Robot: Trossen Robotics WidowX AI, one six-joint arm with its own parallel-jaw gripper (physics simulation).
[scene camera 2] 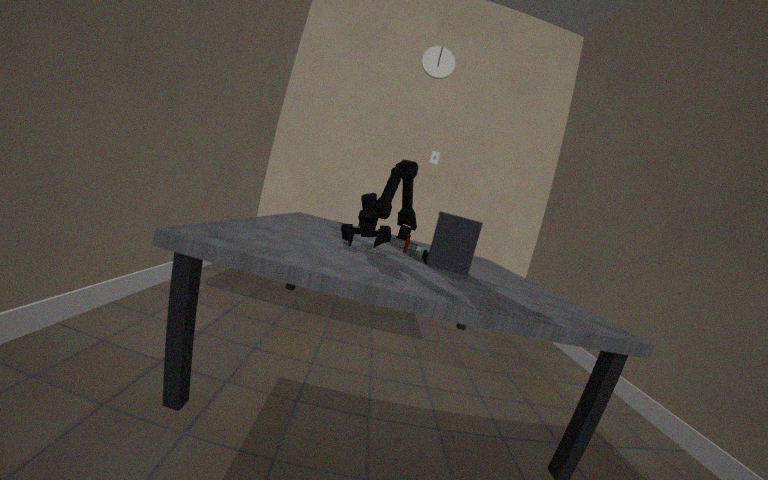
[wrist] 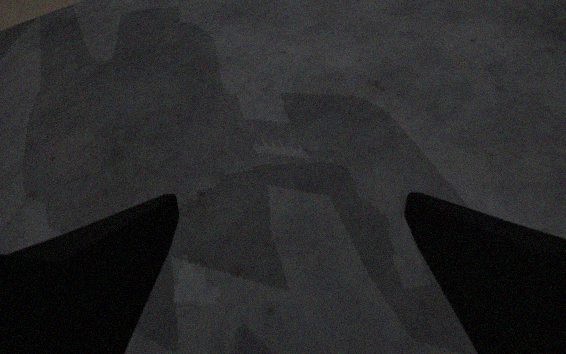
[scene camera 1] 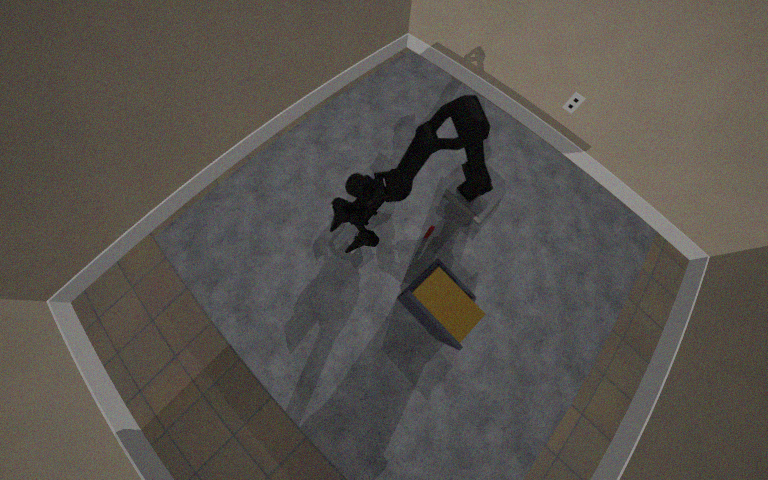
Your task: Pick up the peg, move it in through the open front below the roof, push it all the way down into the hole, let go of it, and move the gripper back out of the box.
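Frame: origin at the arm's base, x ahead, y left, z up, level; centimetres.
Seen in the pictures: gripper, fingertip midpoint: (scene camera 2: 361, 246) (wrist: 293, 204) (scene camera 1: 338, 241); arm's base, origin of the base link: (scene camera 2: 402, 239) (scene camera 1: 469, 190).
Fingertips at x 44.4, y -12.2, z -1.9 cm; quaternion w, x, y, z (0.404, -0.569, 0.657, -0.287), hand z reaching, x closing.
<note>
Pixels of each thing's top centre, then the offset from my fingertips to it. "spot": a spot on its surface instead. Level surfaces: height alone.
- red peg, middle of its top: (scene camera 1: 432, 227) (scene camera 2: 409, 234) dz +6.6, dx -23.3, dy +15.1 cm
- box, middle of its top: (scene camera 1: 459, 292) (scene camera 2: 456, 216) dz +18.9, dx -12.9, dy +31.3 cm
- yellow roof, surface spot: (scene camera 1: 449, 305) spot: dz +18.9, dx -9.4, dy +31.9 cm
- grey table, its level: dz -1.4 cm
The red peg (scene camera 1: 429, 232) (scene camera 2: 406, 243) stands upright on the table, between the arm's base and the box. The box (scene camera 1: 428, 320) (scene camera 2: 455, 243) has dark blue-grey walls and a yellow roof (scene camera 1: 449, 305). Its hole is hidden under the roof, and in the scene camera 2 view a grey wall faces the camera. My gripper (scene camera 1: 338, 241) (scene camera 2: 362, 245) (wrist: 293, 204) is open and empty. It points down low over the table, to the left of the peg and apart from it in both scene views. The peg does not show in the wrist view.
The grey table (scene camera 1: 543, 362) (scene camera 2: 271, 260) carries the arm and the box. The arm's base (scene camera 1: 475, 189) stands behind the peg, seen from scene camera 2. Shadows of the arm fall across the table top. Walls and a tiled floor surround the table.
</note>
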